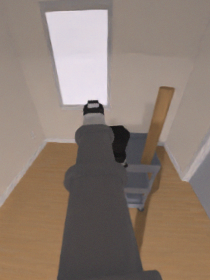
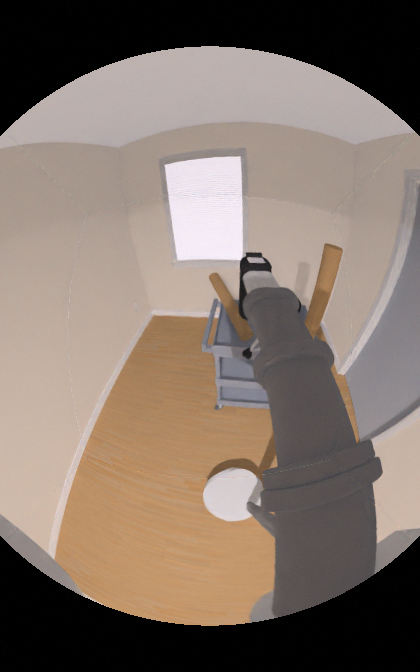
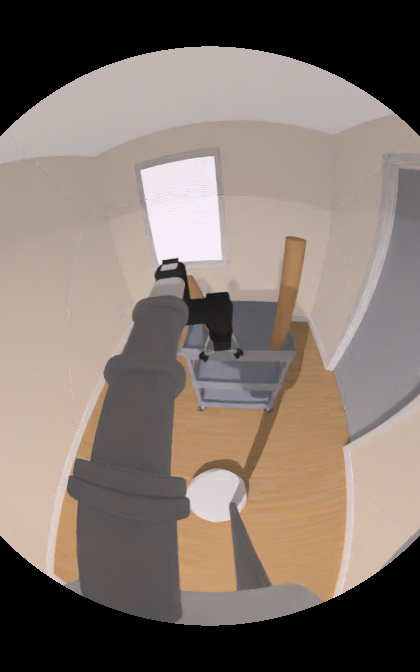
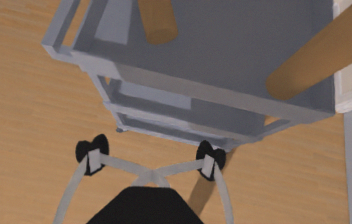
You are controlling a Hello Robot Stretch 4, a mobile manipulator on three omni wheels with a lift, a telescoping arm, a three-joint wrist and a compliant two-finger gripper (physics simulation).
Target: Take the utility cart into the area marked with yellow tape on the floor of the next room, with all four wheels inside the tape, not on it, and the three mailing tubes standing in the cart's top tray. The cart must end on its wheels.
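Observation:
The grey-blue utility cart stands upright near the far wall. One brown mailing tube stands at the near right of its top tray. Another tube leans to the left, its foot in the tray's left part. A third tube does not show; the arm hides part of the tray. My gripper is open and empty, pointing down at the cart's near edge. The yellow tape does not show.
The cart's handle is on its left. A white round object is on the floor in front of the cart. A doorway opens in the right wall. A window is in the far wall.

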